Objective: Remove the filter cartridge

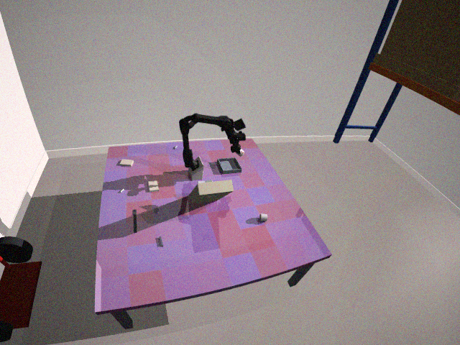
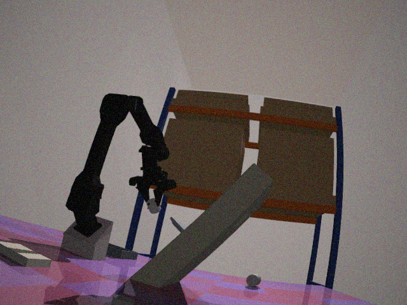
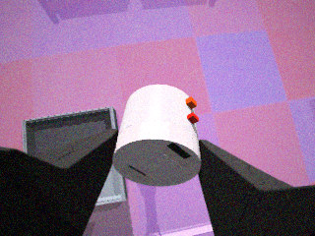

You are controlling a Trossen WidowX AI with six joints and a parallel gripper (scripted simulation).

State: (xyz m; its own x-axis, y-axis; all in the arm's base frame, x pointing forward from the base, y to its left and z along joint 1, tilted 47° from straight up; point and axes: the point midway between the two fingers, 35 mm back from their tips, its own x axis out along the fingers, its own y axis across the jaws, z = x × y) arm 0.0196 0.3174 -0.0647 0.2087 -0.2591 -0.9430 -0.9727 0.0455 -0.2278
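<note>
The grey tray is 220 mm below my gripper tip, 130 mm behind it and 10 mm to the right of it. The rest, counted from my gripper tip: sloped service panel: 280 mm ahead, 260 mm to the right, 90 mm below; white round filter cartridge: right at my gripper tip.
</note>
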